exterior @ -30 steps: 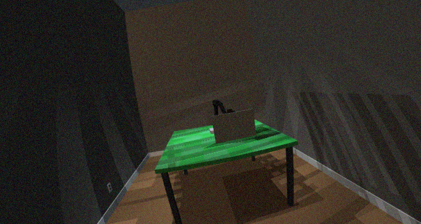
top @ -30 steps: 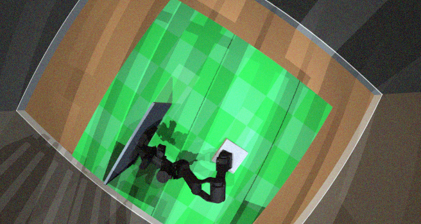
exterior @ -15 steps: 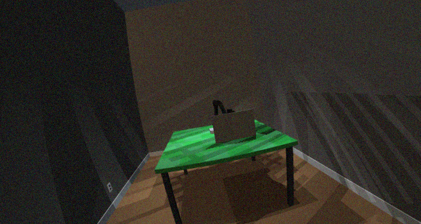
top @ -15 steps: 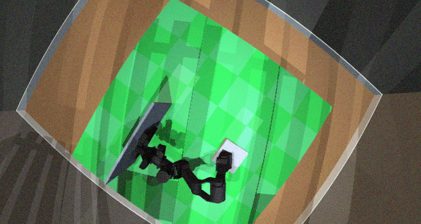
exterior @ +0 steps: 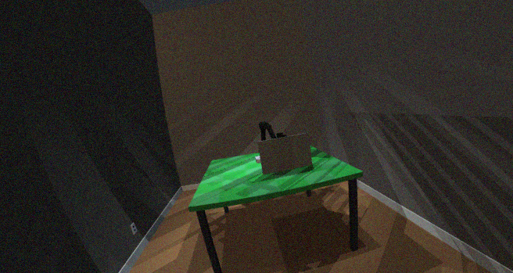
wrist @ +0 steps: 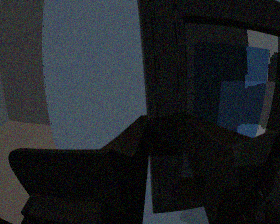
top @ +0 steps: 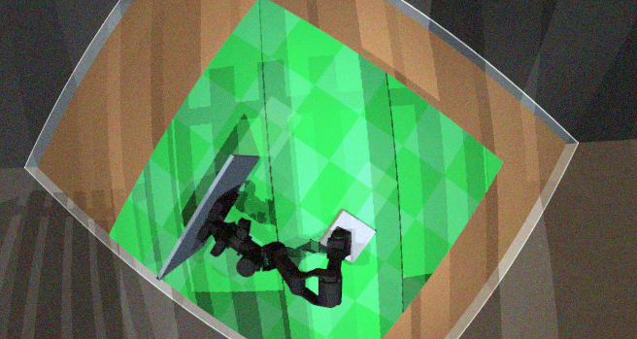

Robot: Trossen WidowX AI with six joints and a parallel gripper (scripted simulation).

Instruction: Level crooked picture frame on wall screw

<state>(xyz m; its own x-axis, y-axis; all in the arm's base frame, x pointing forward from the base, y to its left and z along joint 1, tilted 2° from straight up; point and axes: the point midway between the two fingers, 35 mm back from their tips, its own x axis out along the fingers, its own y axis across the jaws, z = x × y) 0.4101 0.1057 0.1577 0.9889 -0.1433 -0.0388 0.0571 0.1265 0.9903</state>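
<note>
Now: the dark picture frame 5 cm below my gripper tip and 1 cm to the right of it. Also, from my gripper tip: grey wall panel 6 cm below, 1 cm to the right, 1 cm ahead.
</note>
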